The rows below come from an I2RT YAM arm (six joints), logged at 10 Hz.
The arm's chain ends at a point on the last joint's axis. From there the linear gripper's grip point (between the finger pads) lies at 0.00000 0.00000 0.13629 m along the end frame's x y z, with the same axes.
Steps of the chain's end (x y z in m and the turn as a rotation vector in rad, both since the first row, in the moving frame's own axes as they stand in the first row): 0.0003 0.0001 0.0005 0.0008 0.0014 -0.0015; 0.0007 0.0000 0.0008 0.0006 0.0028 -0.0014; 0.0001 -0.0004 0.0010 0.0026 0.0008 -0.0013; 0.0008 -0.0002 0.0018 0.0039 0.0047 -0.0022; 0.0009 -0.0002 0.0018 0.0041 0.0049 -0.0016; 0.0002 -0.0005 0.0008 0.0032 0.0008 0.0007; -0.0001 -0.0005 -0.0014 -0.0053 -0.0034 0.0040; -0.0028 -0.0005 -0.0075 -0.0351 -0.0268 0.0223; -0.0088 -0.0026 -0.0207 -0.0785 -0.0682 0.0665; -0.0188 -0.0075 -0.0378 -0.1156 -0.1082 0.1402; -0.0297 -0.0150 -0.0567 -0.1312 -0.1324 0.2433
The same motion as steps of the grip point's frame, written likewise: 0.0005 0.0000 0.0005 0.0008 0.0014 -0.0015; 0.0011 -0.0001 0.0008 0.0006 0.0028 -0.0014; 0.0002 -0.0008 0.0010 0.0026 0.0008 -0.0013; 0.0014 -0.0007 0.0018 0.0039 0.0047 -0.0022; 0.0016 -0.0008 0.0018 0.0041 0.0049 -0.0016; 0.0003 -0.0009 0.0008 0.0032 0.0008 0.0007; -0.0006 0.0002 -0.0014 -0.0053 -0.0034 0.0040; -0.0065 0.0042 -0.0076 -0.0351 -0.0268 0.0223; -0.0184 0.0078 -0.0214 -0.0785 -0.0682 0.0665; -0.0345 0.0071 -0.0395 -0.1156 -0.1082 0.1402; -0.0496 0.0004 -0.0590 -0.1312 -0.1324 0.2433
